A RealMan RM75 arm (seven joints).
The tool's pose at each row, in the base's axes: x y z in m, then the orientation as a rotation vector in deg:
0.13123 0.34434 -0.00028 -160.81 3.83 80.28
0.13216 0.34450 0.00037 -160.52 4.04 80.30
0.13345 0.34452 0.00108 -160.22 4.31 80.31
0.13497 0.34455 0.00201 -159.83 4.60 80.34
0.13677 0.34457 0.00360 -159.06 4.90 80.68
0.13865 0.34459 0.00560 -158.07 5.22 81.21
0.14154 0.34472 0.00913 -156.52 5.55 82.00
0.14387 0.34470 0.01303 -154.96 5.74 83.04
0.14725 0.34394 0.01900 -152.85 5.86 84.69
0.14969 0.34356 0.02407 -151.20 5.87 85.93
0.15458 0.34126 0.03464 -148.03 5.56 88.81
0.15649 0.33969 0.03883 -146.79 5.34 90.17
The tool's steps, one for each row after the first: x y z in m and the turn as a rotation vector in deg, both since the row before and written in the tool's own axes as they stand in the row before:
0.00003 -0.00019 -0.00113 0.28 -0.10 0.01
0.00020 -0.00007 -0.00146 0.31 -0.10 0.04
0.00016 -0.00009 -0.00177 0.38 -0.14 0.03
-0.00020 -0.00011 -0.00239 0.55 -0.43 -0.05
-0.00051 -0.00013 -0.00269 0.65 -0.61 -0.08
-0.00120 -0.00036 -0.00439 0.98 -0.94 -0.22
-0.00188 -0.00025 -0.00413 0.83 -1.09 -0.24
-0.00309 0.00026 -0.00617 0.96 -1.63 -0.34
-0.00300 -0.00011 -0.00477 0.73 -1.26 -0.31
-0.00657 0.00114 -0.00982 1.03 -2.74 -0.62
-0.00281 0.00101 -0.00384 0.24 -1.21 -0.22

